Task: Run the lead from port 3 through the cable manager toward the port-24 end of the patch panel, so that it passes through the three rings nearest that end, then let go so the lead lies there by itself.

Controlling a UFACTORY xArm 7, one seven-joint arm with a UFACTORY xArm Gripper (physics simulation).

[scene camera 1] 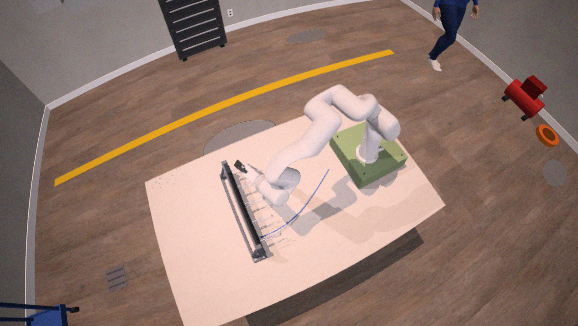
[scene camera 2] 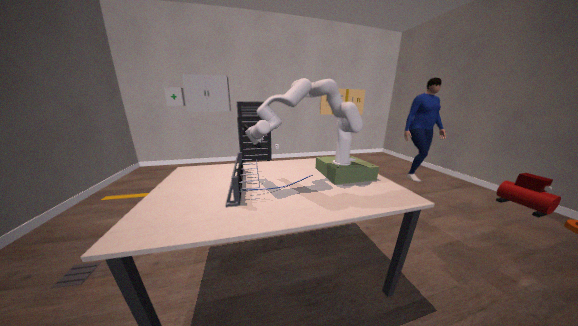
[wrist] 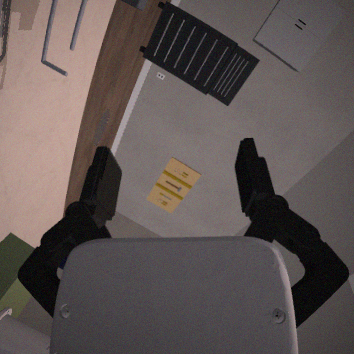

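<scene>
The black patch panel (scene camera 1: 244,206) (scene camera 2: 236,181) stands on the table, with the cable manager's thin rings along its robot side; two ring outlines, one of them a bent grey rod (wrist: 49,30), show at the top left of the wrist view. The blue lead (scene camera 1: 300,214) (scene camera 2: 286,187) comes from the panel's near end in scene camera 1 and curves across the table toward the robot base. Whether it passes through any ring is too small to tell. My gripper (scene camera 1: 240,166) (scene camera 2: 247,131) (wrist: 174,154) is open and empty, above the panel's far end, well away from the lead.
The arm's green base block (scene camera 1: 382,167) (scene camera 2: 352,171) stands on the pale table (scene camera 1: 185,240) (scene camera 2: 165,215). A dark drawer cabinet (scene camera 1: 195,25) (scene camera 2: 254,117) (wrist: 192,47) stands by the wall. A person in blue (scene camera 1: 450,25) (scene camera 2: 425,120) is beyond the table.
</scene>
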